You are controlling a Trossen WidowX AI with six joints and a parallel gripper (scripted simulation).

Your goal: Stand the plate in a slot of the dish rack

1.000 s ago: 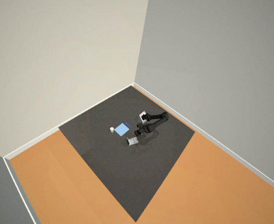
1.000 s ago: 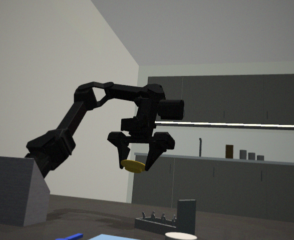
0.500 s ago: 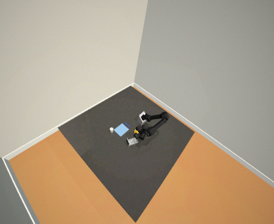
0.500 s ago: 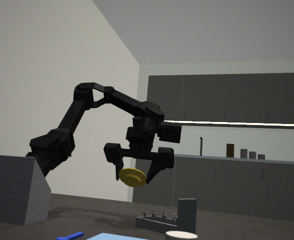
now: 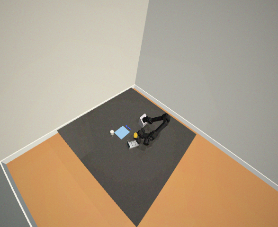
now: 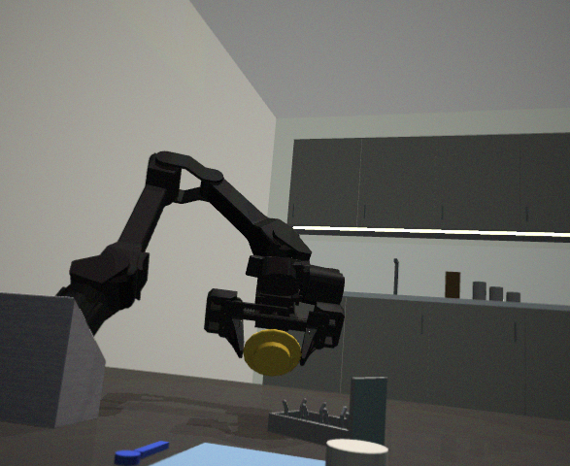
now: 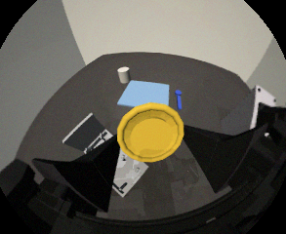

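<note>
The grey dish rack lies 7 cm ahead of my gripper tip, 4 cm to the left of it and 7 cm below it. From my gripper tip the other things lie so: light blue placemat 3 cm ahead, 17 cm to the right, 9 cm below; then blue spoon 8 cm behind, 17 cm to the right, 9 cm below; then yellow plate 1 cm to the left, 1 cm above.
</note>
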